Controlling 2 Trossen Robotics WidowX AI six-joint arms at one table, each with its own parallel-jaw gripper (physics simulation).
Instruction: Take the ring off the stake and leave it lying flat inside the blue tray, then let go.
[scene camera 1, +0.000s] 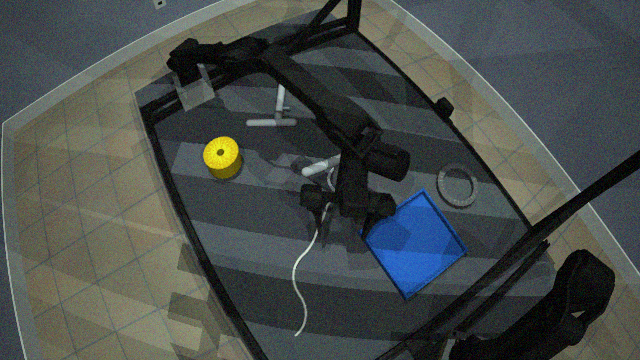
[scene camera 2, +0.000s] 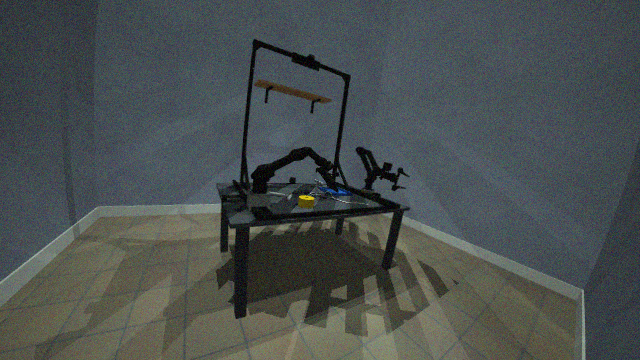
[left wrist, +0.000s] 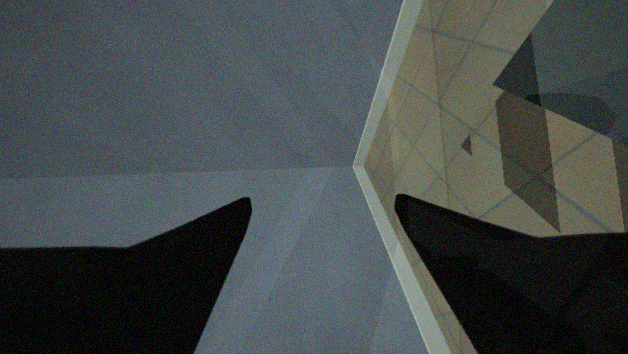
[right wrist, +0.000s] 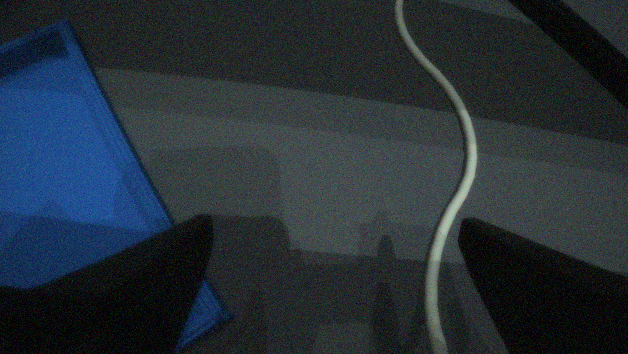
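Pixels of known places: left gripper, fingertip midpoint: (scene camera 2: 407, 182) (left wrist: 323, 202); right gripper, fingertip midpoint: (scene camera 1: 341, 238) (scene camera 2: 337, 191) (right wrist: 338, 229); left arm's base at its link origin: (scene camera 1: 464, 355) (scene camera 2: 367, 189); right arm's base at its link origin: (scene camera 1: 189, 76) (scene camera 2: 259, 191).
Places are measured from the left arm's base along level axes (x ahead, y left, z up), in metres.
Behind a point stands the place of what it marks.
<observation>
A grey ring (scene camera 1: 457, 185) lies flat on the table, outside the blue tray (scene camera 1: 420, 255) {z -0.041, x 0.168, y -0.202 m} (scene camera 2: 345, 192) {z -0.040, x 0.133, y -0.160 m} (right wrist: 50, 150) {z -0.041, x 0.204, y -0.164 m} and up and right of it in scene camera 1. I see no ring inside the tray. A white rod (scene camera 1: 320, 165) {z 0.067, x 0.441, y -0.274 m} is partly hidden under the right arm, and a white T-shaped piece (scene camera 1: 260, 122) {z -0.028, x 0.649, y -0.384 m} lies to its upper left; I cannot tell which is the stake. My right gripper (scene camera 1: 343, 238) {z 0.003, x 0.352, y -0.166 m} (right wrist: 338, 229) {z 0.003, x 0.352, y -0.166 m} is open and empty, low above the table beside the tray's left corner in scene camera 1. My left gripper (scene camera 2: 404, 182) {z 0.124, x 0.071, y 0.303 m} (left wrist: 323, 202) {z 0.124, x 0.071, y 0.303 m} is open and empty, beyond the table's right end.
A white cable (scene camera 1: 295, 280) {z -0.041, x 0.411, y -0.052 m} (right wrist: 470, 150) {z -0.041, x 0.420, y -0.080 m} runs along the table below the right gripper and partly under its fingers' span. A yellow spool (scene camera 1: 222, 155) {z 0.004, x 0.679, y -0.247 m} (scene camera 2: 306, 202) {z -0.013, x 0.729, y -0.233 m} stands at the left. A black frame (scene camera 2: 247, 120) {z 0.422, x 0.568, y -0.850 m} rises behind the table; a wooden shelf (scene camera 2: 292, 92) shows within its outline.
</observation>
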